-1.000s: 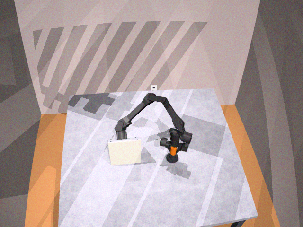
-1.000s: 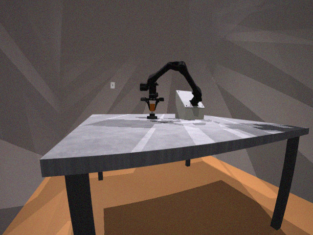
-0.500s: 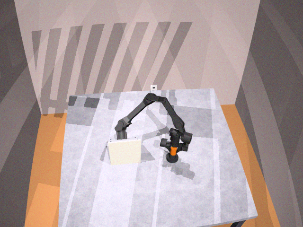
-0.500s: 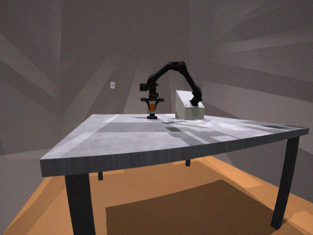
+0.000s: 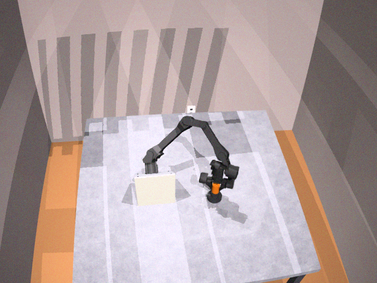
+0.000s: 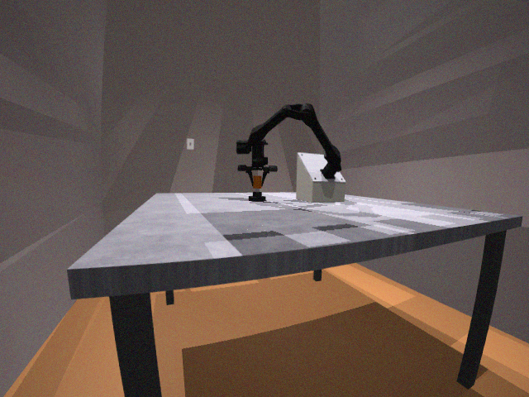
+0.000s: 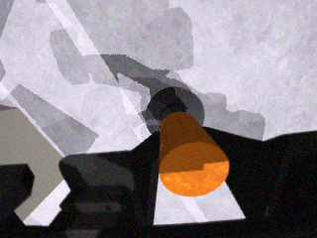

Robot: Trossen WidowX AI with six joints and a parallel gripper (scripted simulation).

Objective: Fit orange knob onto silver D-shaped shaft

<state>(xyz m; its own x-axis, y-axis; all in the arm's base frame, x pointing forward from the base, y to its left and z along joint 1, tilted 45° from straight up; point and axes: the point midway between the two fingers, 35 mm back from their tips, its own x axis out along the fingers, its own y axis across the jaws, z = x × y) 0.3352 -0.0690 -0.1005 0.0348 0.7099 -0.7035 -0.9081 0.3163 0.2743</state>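
The orange knob lies 30 mm above my gripper tip. The rest, counted from my gripper tip: dark round pedestal (40 mm below).
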